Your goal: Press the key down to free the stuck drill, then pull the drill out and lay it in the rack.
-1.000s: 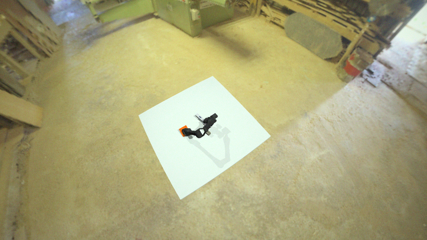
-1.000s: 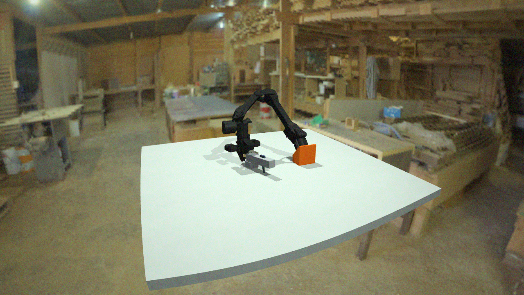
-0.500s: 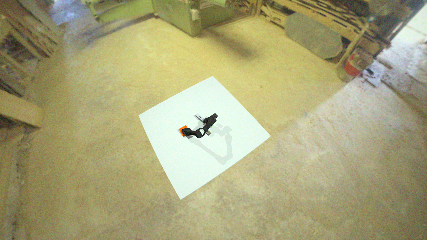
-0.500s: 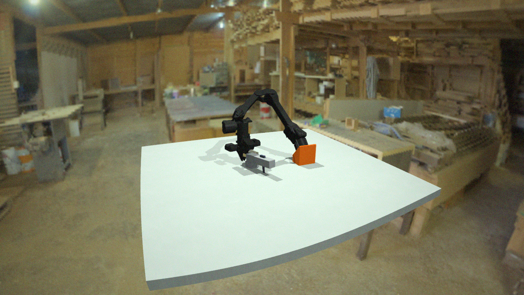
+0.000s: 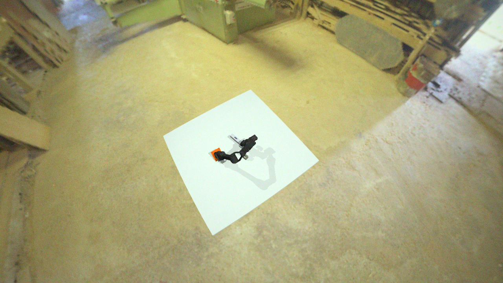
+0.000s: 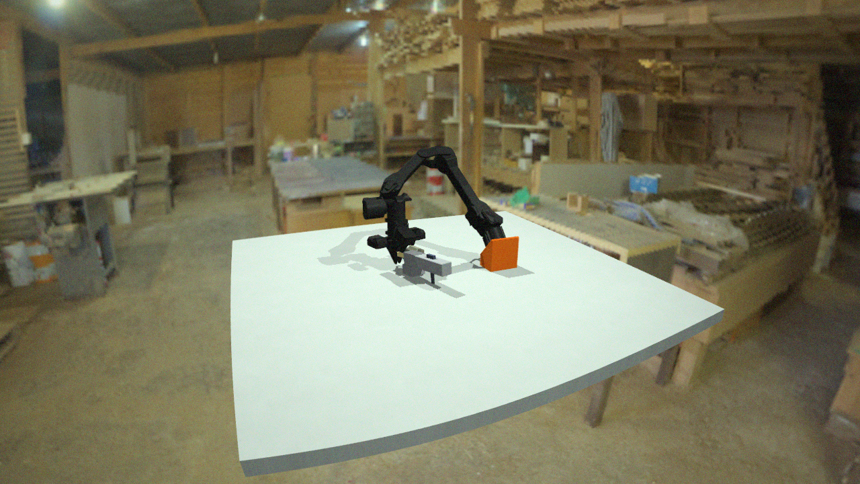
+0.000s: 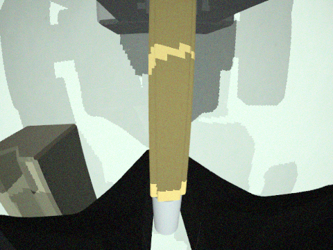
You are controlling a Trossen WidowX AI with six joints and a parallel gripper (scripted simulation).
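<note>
Right now the drill is 4 cm to the left of my gripper tip, 4 cm above it and 1 cm behind it. Round my gripper tip: grey block: 14 cm to the left, 5 cm behind, 4 cm above; then dark blue key: 17 cm to the left, 6 cm behind, 5 cm above; then tan stepped rack: 6 cm behind, 4 cm to the right, 1 cm above.
</note>
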